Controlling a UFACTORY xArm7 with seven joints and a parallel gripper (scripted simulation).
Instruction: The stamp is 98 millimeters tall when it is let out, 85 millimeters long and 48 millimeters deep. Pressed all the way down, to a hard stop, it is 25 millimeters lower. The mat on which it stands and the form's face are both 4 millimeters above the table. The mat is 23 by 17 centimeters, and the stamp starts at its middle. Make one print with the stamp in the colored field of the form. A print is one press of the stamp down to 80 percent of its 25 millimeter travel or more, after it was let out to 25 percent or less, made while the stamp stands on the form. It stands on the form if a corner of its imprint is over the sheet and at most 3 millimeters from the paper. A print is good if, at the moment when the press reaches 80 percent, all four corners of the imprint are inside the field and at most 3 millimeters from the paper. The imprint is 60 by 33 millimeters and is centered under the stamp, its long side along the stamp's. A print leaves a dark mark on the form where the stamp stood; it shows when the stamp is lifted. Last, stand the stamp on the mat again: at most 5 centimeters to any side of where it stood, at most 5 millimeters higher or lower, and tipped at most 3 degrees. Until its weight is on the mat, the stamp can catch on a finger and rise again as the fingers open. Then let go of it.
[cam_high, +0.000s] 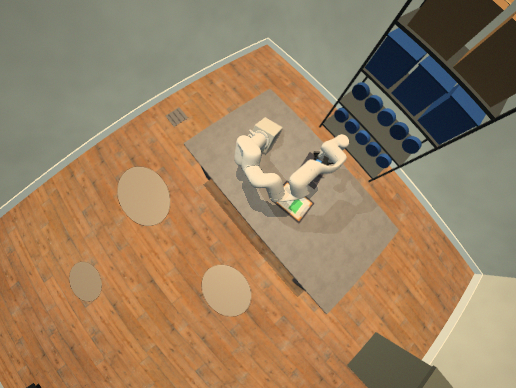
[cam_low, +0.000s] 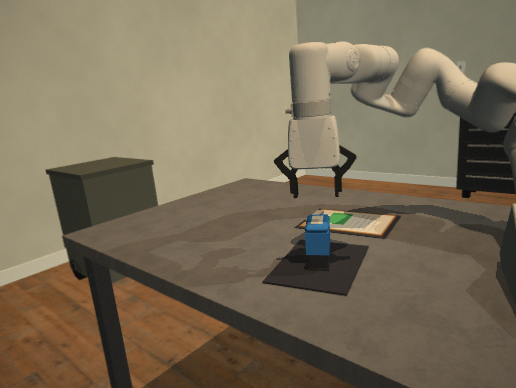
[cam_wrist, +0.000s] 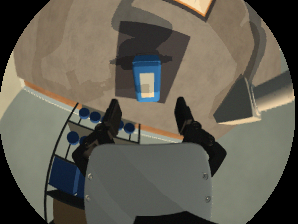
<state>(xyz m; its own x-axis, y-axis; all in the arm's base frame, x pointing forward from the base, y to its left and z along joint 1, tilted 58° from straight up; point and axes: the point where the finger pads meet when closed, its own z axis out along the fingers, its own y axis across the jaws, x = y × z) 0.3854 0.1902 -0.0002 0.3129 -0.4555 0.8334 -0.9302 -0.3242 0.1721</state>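
The blue stamp is 120 mm below my hand. From my hand the other things lie so: form: 280 mm to the right, 160 mm below, 40 mm ahead; then mat: 160 mm below.
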